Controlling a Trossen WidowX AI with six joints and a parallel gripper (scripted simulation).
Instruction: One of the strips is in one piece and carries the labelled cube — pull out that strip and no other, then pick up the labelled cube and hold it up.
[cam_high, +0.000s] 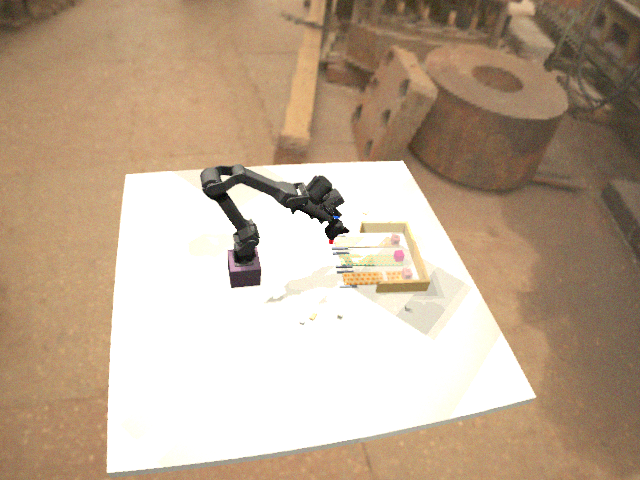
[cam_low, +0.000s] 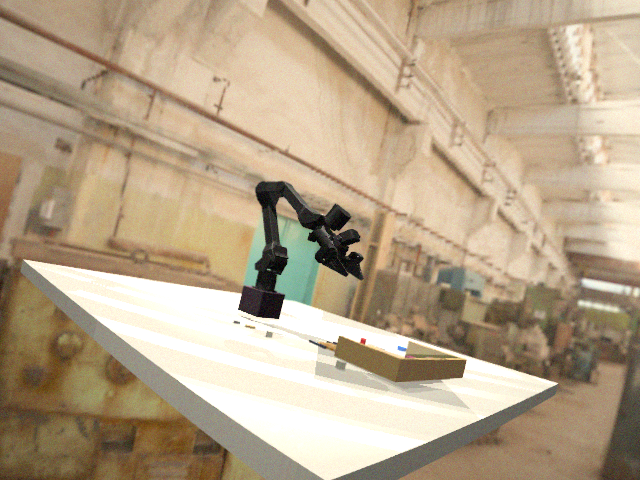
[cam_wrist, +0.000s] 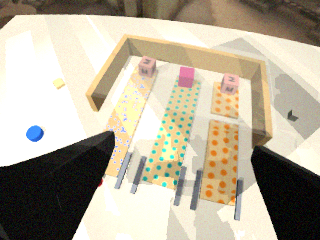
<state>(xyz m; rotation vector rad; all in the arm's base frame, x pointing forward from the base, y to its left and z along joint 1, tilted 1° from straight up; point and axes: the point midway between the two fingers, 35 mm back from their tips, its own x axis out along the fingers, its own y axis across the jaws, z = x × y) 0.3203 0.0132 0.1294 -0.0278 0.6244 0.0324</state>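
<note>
The red peg is 1 cm ahead of my gripper tip, 11 cm to the left of it and 19 cm below it. The rest, counted from my gripper tip: blue cap: 7 cm ahead, 26 cm to the left, 19 cm below.
</note>
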